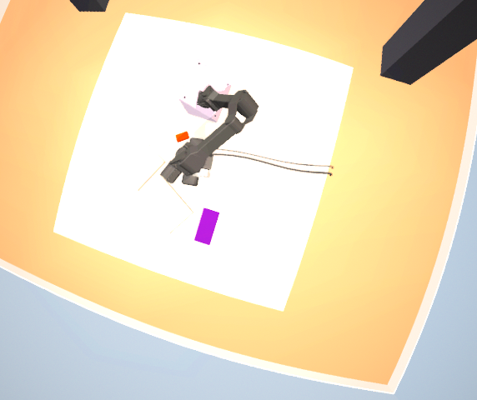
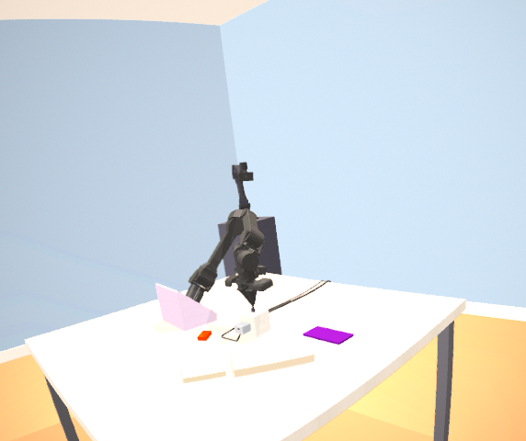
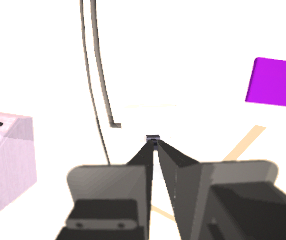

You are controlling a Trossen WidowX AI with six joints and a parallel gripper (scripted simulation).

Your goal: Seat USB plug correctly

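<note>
The dark USB plug is 20 mm below my gripper tip. The rest, counted from my gripper tip: orange block 140 mm behind, 140 mm to the right, 100 mm below; then purple card 270 mm ahead, 70 mm to the left, 100 mm below.
</note>
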